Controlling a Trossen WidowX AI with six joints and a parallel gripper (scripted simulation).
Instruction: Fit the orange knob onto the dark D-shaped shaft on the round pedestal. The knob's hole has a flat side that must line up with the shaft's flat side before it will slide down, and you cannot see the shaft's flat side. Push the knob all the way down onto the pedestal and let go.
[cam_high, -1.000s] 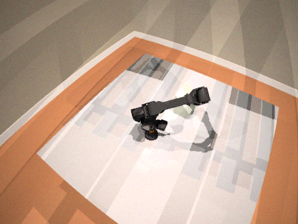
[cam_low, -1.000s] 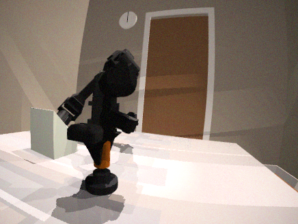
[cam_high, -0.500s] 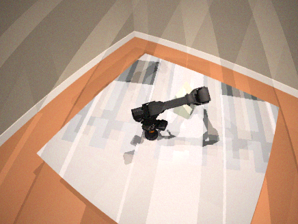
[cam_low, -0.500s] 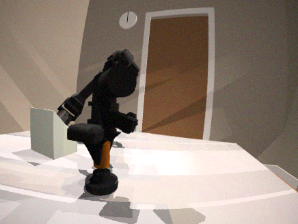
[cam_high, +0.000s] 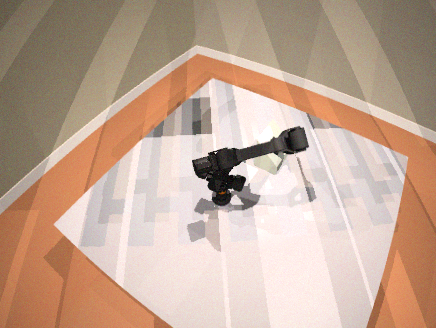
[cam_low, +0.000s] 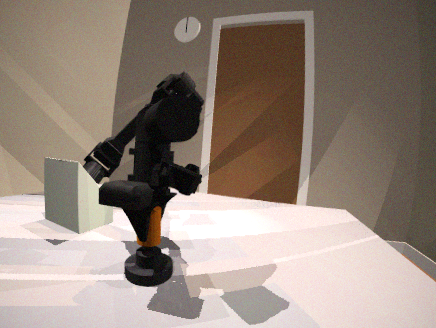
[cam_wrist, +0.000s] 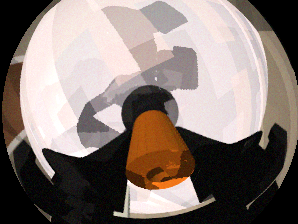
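Now: the orange knob 2 cm above my gripper tip. The rest, counted from my gripper tip: pedestal 4 cm below.
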